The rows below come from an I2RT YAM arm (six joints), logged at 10 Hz.
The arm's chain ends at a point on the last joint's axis. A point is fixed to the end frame.
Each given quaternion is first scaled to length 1.
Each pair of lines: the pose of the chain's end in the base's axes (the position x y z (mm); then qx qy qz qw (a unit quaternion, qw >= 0)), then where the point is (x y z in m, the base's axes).
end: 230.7 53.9 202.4 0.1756 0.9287 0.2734 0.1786
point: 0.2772 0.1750 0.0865
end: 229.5 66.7 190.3 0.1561 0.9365 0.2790 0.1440
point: 0.2623 0.1915 0.0736
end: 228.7 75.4 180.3 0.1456 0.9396 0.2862 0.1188
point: 0.2522 0.2032 0.0646
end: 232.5 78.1 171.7 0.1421 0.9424 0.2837 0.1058
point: 0.2514 0.2058 0.0550
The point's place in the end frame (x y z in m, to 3 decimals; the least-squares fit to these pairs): 0.038 0.040 0.165
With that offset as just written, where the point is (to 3 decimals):
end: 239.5 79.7 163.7 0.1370 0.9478 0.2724 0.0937
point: 0.254 0.205 0.044
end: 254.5 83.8 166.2 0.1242 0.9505 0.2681 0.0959
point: 0.267 0.208 0.045
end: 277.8 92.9 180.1 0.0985 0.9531 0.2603 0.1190
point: 0.293 0.214 0.056
